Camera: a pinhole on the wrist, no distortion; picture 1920 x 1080 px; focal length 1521.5 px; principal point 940.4 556.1 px. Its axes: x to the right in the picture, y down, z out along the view. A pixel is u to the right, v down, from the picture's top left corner.
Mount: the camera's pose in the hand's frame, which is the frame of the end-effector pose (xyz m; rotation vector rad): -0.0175 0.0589 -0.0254 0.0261 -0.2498 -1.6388
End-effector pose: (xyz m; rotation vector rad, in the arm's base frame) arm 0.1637 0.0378 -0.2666 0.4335 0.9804 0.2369
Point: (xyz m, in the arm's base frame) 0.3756 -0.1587 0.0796
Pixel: 1463 133
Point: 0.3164 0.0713 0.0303
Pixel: 664 253
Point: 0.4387 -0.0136 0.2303
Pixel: 848 173
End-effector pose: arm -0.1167 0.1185 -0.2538 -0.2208 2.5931 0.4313
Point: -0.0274 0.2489 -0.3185
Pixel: 938 476
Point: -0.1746 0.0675 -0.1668
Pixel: behind the camera
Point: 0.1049 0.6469 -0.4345
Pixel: 165 374
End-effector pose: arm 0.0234 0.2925 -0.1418 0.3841 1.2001 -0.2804
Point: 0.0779 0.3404 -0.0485
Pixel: outside the picture
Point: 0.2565 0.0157 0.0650
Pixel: 1905 517
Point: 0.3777 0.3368 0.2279
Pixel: 614 96
